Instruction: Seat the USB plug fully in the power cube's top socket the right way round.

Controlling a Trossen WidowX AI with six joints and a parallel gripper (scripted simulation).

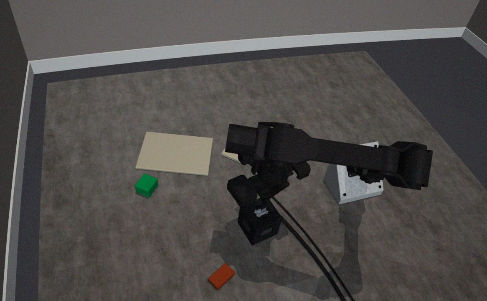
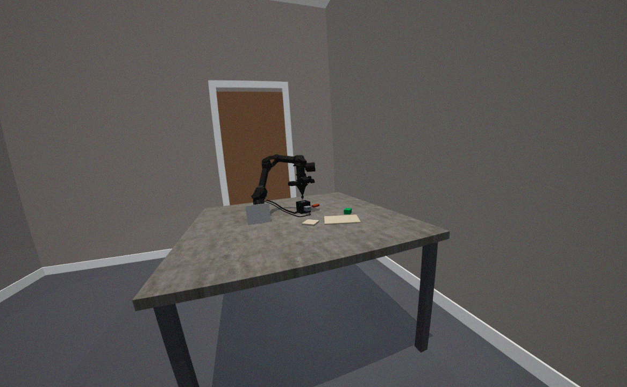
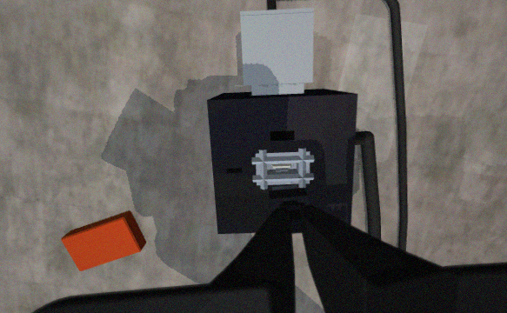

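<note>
Right now the USB plug is 20 mm below my gripper tip. Also, from my gripper tip: beige tile 40 mm behind, 270 mm to the right, 120 mm below; then USB socket 60 mm below; then orange block 130 mm ahead, 100 mm to the left, 120 mm below.
</note>
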